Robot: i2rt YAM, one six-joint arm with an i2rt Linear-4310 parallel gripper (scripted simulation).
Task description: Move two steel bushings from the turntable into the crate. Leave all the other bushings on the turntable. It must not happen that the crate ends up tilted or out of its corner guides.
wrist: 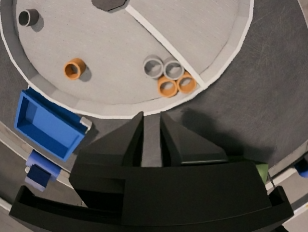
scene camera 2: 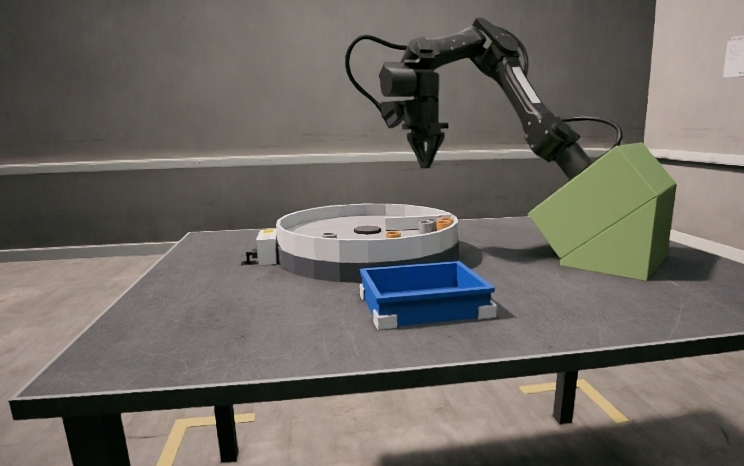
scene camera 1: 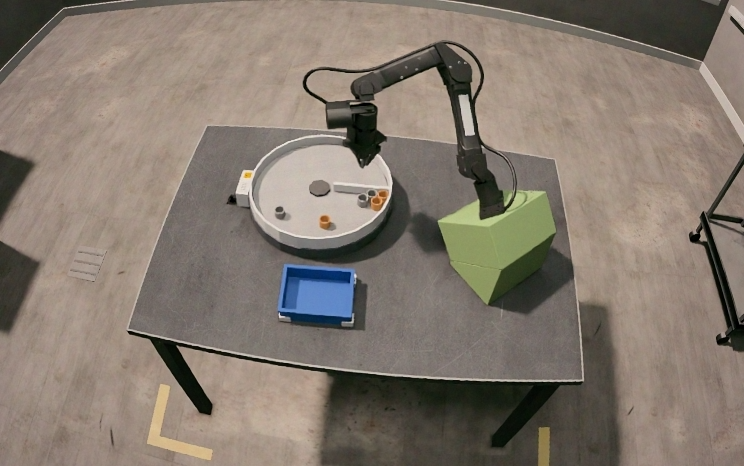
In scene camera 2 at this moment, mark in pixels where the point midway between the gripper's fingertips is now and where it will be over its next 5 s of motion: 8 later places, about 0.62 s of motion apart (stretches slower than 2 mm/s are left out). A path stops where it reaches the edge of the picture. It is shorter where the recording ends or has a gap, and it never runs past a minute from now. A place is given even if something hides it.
My gripper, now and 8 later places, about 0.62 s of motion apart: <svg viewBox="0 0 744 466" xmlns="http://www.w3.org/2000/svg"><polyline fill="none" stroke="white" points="425,168 453,208 444,209 444,209 447,220 445,220 445,221 445,223 444,224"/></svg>
